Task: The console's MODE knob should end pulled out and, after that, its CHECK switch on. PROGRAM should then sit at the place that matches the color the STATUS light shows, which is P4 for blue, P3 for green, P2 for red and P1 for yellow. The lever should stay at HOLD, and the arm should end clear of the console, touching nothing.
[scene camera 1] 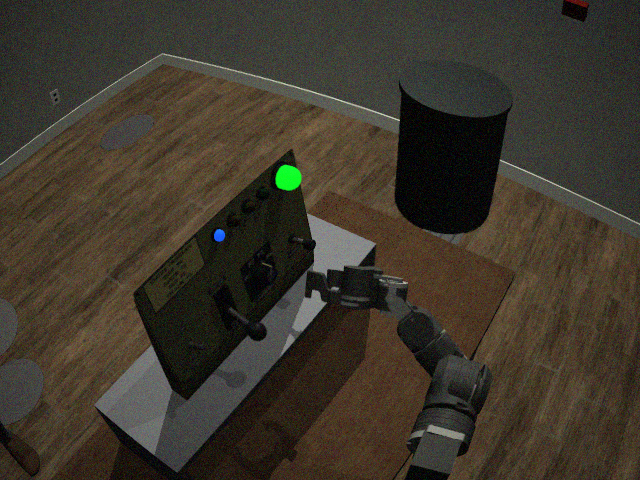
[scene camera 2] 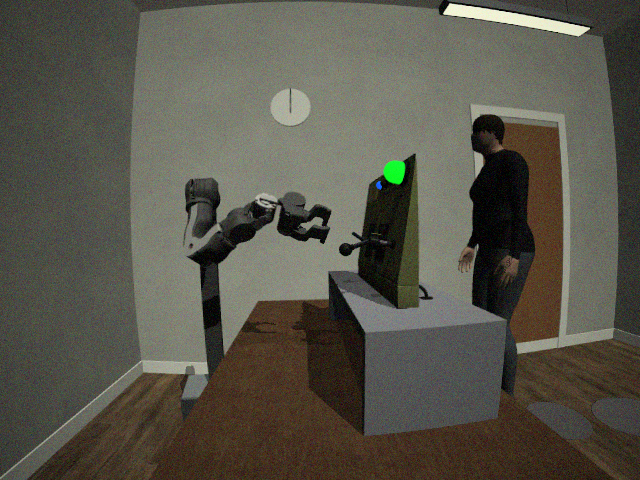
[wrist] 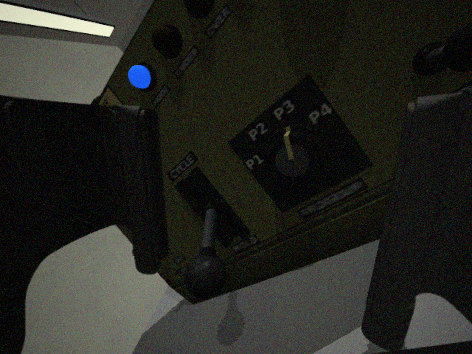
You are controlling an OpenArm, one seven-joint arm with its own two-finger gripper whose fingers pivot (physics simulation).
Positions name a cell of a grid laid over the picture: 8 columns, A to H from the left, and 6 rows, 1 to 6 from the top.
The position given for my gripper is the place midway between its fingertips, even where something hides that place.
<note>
In view: my gripper (scene camera 1: D4), a green console (scene camera 1: C4), a grey bench (scene camera 1: B6) and a dark arm post (scene camera 2: C4).
My gripper shows as well in scene camera 2 (scene camera 2: E3) and in the wrist view (wrist: E4). The green console shows as well in scene camera 2 (scene camera 2: E3) and in the wrist view (wrist: D2). The grey bench is seen too in the wrist view (wrist: F6).
</note>
